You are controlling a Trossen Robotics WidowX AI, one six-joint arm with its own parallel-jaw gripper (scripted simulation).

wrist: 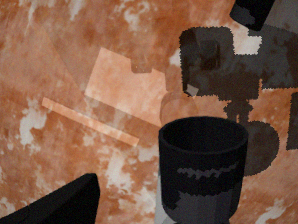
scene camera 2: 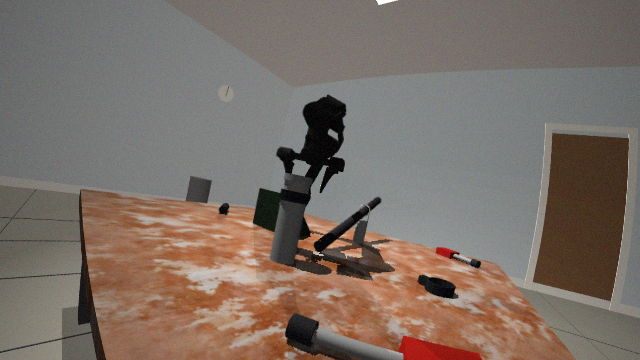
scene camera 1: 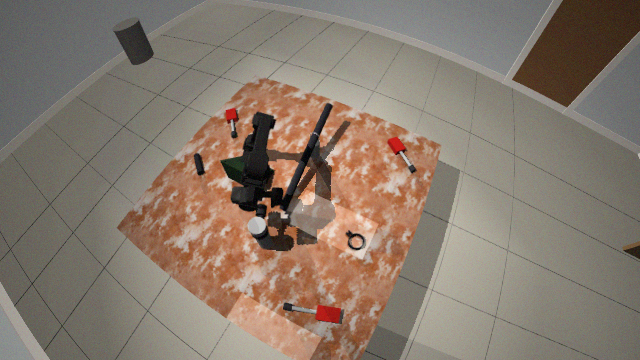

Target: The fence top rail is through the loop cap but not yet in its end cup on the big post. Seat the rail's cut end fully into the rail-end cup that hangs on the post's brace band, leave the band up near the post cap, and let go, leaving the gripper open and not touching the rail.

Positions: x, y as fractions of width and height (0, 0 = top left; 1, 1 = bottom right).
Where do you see a big grey post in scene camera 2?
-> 0.45, 0.67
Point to a rail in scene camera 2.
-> At 0.51, 0.66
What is my gripper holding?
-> Nothing.
